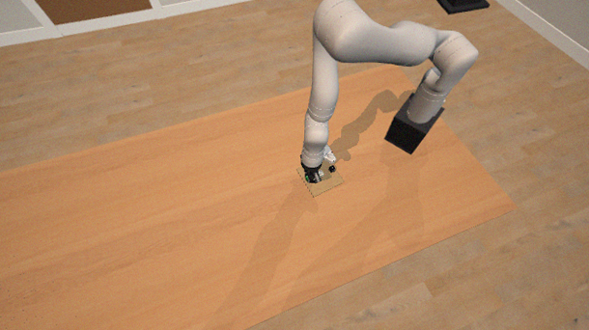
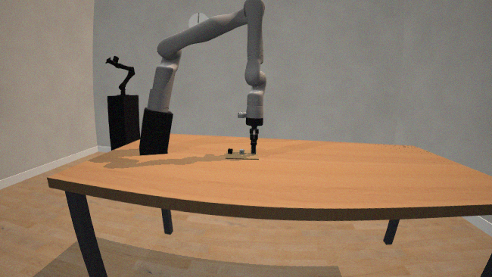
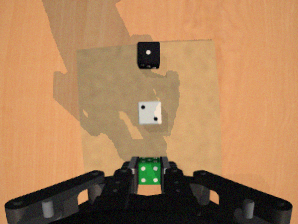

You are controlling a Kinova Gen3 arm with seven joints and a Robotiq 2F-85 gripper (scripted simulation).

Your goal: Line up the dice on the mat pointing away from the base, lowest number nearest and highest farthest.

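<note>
The green die is 1 cm below my hand. From my hand the other things lie so: white die: 5 cm behind, 1 cm to the right, 2 cm below; then black die: 10 cm behind, 2 cm to the right, 2 cm below; then tan mat: 5 cm behind, 1 cm to the right, 3 cm below.
</note>
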